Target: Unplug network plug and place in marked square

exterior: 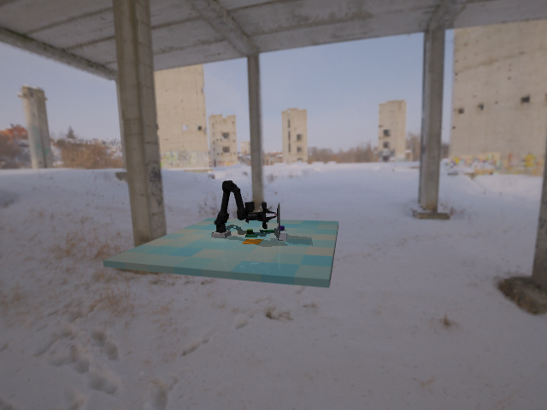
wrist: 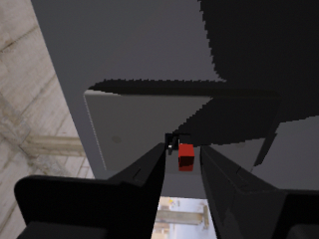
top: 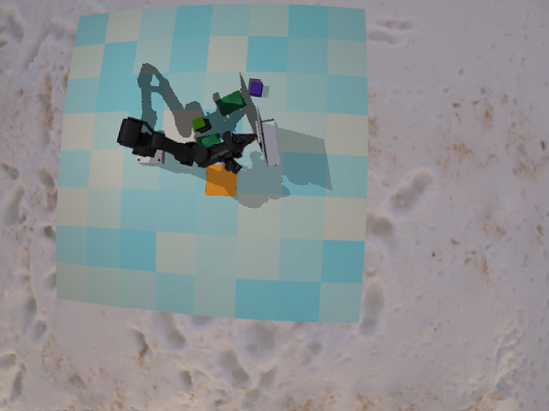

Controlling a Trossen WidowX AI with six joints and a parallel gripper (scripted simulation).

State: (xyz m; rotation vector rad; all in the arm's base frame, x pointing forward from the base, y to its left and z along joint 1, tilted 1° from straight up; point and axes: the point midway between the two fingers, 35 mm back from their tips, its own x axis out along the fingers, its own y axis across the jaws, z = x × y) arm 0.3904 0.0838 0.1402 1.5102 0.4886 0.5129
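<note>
The network plug lies right at my gripper tip. Round my gripper tip: orange marked square: 170 mm below, 160 mm to the right, 110 mm behind; upright panel: 60 mm below, 20 mm ahead, 10 mm to the left.
</note>
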